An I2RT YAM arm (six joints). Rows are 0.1 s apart.
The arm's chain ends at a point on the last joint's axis. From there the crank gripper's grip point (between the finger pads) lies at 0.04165 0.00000 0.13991 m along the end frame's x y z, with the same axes.
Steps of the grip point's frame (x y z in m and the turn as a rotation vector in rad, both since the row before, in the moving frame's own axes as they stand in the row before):
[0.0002, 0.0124, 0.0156, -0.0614, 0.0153, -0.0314]
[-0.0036, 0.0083, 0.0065, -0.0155, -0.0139, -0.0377]
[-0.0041, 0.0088, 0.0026, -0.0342, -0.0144, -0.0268]
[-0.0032, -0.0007, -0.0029, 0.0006, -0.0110, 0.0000]
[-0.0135, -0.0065, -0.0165, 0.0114, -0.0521, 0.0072]
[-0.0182, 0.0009, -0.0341, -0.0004, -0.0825, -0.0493]
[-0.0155, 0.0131, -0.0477, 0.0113, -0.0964, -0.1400]
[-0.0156, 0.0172, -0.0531, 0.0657, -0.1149, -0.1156]
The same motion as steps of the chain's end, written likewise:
[-0.0020, 0.0052, 0.0165, -0.0614, 0.0153, -0.0314]
[-0.0017, 0.0077, 0.0059, -0.0155, -0.0139, -0.0377]
[-0.0021, 0.0051, 0.0021, -0.0342, -0.0144, -0.0268]
[-0.0017, -0.0006, -0.0033, 0.0006, -0.0110, 0.0000]
[-0.0062, -0.0052, -0.0185, 0.0114, -0.0521, 0.0072]
[-0.0065, 0.0026, -0.0371, -0.0004, -0.0825, -0.0493]
[-0.0014, 0.0196, -0.0510, 0.0113, -0.0964, -0.1400]
[0.0015, 0.0304, -0.0565, 0.0657, -0.1149, -0.1156]

